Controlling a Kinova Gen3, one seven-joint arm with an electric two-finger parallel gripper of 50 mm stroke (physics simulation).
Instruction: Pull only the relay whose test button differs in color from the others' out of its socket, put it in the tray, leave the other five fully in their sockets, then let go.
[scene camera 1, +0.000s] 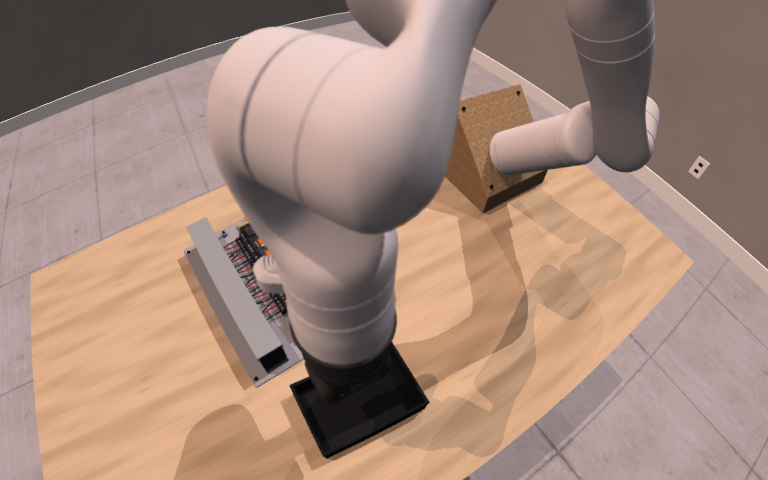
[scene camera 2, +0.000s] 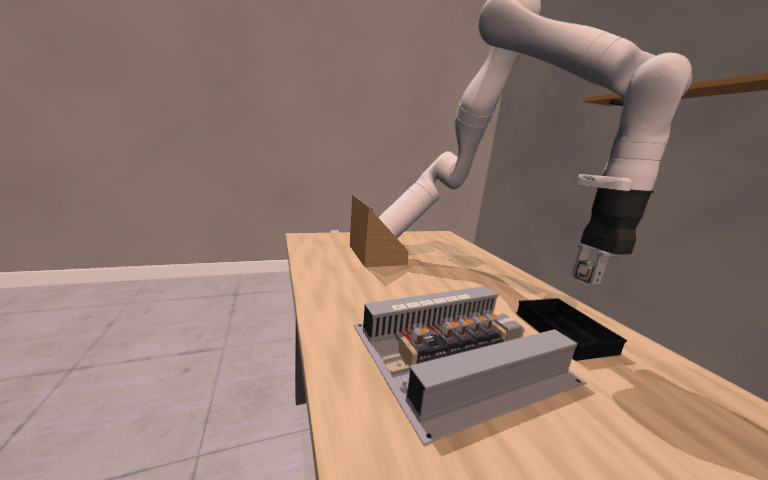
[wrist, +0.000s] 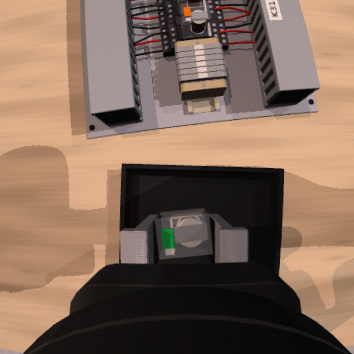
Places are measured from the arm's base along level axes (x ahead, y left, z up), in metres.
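Pixels of known places: gripper, fingertip midpoint: (scene camera 2: 585, 279) (wrist: 183, 231); arm's base at its link origin: (scene camera 1: 506, 153) (scene camera 2: 386, 229).
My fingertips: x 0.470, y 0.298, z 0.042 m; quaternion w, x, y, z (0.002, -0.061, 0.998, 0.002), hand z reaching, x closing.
For each thing: its top centre in the pictures, then the offset to it from my fingertips. "*": a spot on its surface instead.
- relay with the green test button, top centre: (wrist: 183, 236) (scene camera 2: 589, 262) dx +0.000, dy -0.003, dz +0.038 m
- black tray at its top centre: (wrist: 201, 222) (scene camera 1: 358, 395) (scene camera 2: 567, 318) dx -0.018, dy +0.006, dz -0.099 m
- open socket at a spot on its surface: (scene camera 2: 434, 341) * dx +0.031, dy -0.311, dz -0.103 m
- orange-buttoned relay at its top centre: (wrist: 195, 10) (scene camera 2: 491, 313) dx +0.009, dy -0.194, dz -0.065 m
My gripper (scene camera 2: 589, 273) (wrist: 183, 231) is shut on the relay with the green test button (scene camera 2: 583, 270) (wrist: 194, 234). It holds this relay high above the black tray (scene camera 1: 377, 430) (scene camera 2: 602, 349) (wrist: 202, 168); the wrist view shows the tray floor behind it. In scene camera 1 the arm hides the fingers and the relay. The relays with orange buttons (scene camera 2: 467, 322) sit in the socket row on the panel, with an open socket (scene camera 2: 434, 341) after the first relay from the left in scene camera 2. One orange-buttoned relay (wrist: 198, 21) shows at the wrist view's top.
The panel carries two grey wire ducts (scene camera 1: 235, 285) (scene camera 2: 492, 365) (wrist: 107, 55), one on each side of the socket row. Terminal blocks (wrist: 201, 62) stand at the row's end nearest the tray. The arm's wooden wedge base (scene camera 1: 492, 141) (scene camera 2: 376, 240) stands at the far side. A wall shelf (scene camera 2: 724, 86) is behind the arm.
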